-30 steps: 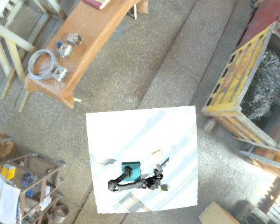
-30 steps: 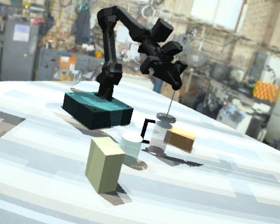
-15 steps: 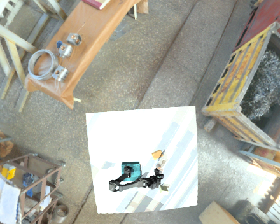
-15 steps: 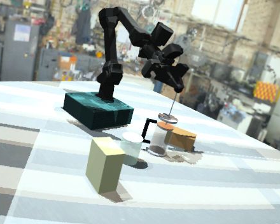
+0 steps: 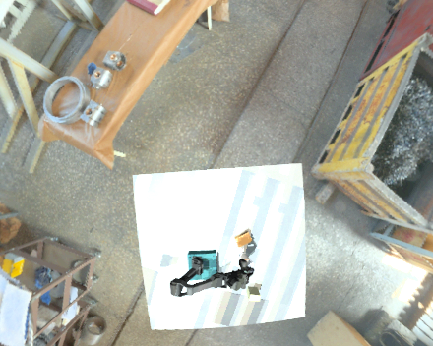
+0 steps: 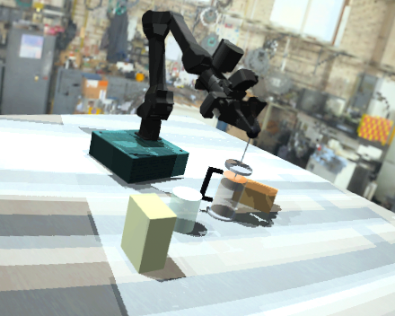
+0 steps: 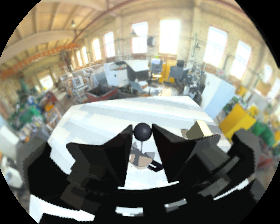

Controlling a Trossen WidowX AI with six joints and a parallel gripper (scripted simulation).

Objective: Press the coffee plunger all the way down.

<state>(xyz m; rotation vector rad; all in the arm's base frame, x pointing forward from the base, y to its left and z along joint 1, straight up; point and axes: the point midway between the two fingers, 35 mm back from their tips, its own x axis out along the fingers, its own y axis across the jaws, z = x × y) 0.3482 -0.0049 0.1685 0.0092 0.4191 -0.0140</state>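
Right now the coffee press is 3 cm behind my gripper tip, 1 cm to the right of it and 11 cm below it. Round my gripper tip: orange block 4 cm behind, 15 cm to the left, 20 cm below.
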